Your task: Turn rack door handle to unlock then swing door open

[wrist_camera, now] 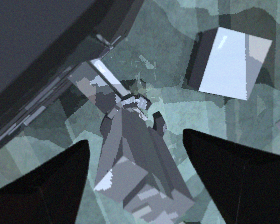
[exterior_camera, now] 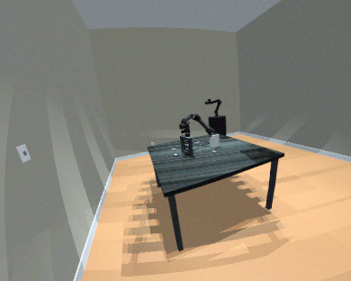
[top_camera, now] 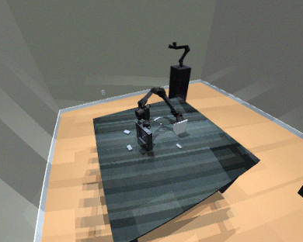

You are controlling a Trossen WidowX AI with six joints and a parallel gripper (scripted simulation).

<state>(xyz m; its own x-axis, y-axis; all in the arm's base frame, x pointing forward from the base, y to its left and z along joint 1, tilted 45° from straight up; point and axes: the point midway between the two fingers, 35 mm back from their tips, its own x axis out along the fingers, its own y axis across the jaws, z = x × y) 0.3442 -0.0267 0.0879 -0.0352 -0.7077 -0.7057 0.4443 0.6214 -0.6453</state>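
The grey door handle is 2 cm below my gripper tip. Also, from my gripper tip: light grey box: 4 cm behind, 13 cm to the right, 13 cm below.
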